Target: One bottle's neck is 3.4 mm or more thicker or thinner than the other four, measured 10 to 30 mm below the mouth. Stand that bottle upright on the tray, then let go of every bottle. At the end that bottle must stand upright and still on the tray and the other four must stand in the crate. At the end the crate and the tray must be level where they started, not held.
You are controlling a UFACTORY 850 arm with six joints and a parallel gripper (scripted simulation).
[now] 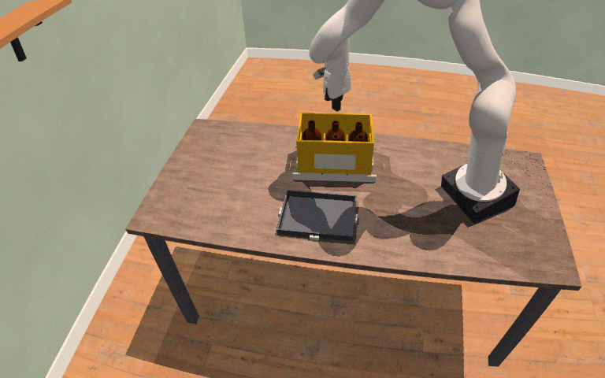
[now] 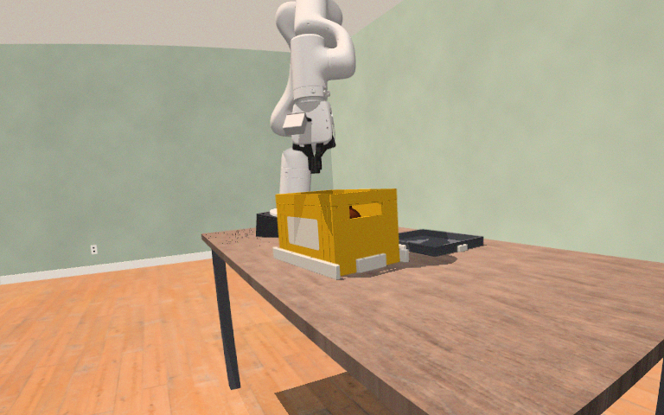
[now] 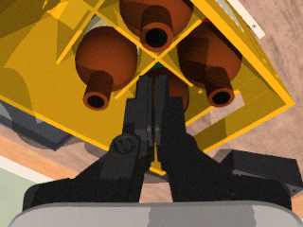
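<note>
Now: hand 16 cm above the yellow crate and 4 cm to the right of it. From my hand the other things lie so: dark tray 33 cm to the left, 23 cm below, 4 cm ahead.
</note>
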